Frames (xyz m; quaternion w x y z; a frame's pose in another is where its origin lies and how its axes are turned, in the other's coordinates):
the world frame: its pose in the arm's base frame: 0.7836 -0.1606 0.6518 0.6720 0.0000 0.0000 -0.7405
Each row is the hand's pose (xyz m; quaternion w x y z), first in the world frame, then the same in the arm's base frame.
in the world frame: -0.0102 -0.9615 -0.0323 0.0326 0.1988 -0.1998 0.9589
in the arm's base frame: -0.1724 -0.0574 0.6195 0.7320 -0.0144 -0.2815 0.6203
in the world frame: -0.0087 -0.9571 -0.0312 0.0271 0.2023 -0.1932 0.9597
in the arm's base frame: -0.1682 -0.0593 0.6206 0.7289 -0.0071 -0.2796 0.6249
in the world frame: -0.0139 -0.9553 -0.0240 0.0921 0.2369 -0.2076 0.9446
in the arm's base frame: -0.1659 -0.0543 0.6278 0.7614 0.0055 -0.3149 0.5666
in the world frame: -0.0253 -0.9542 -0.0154 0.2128 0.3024 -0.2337 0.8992
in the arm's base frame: -0.1637 -0.0431 0.6364 0.8089 0.0302 -0.3810 0.4467
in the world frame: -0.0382 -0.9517 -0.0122 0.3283 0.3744 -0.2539 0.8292
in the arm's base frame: -0.1599 -0.0305 0.6396 0.8347 0.0636 -0.4479 0.3141
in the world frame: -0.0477 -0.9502 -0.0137 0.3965 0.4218 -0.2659 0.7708
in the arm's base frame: -0.1575 -0.0212 0.6381 0.8373 0.0866 -0.4911 0.2244
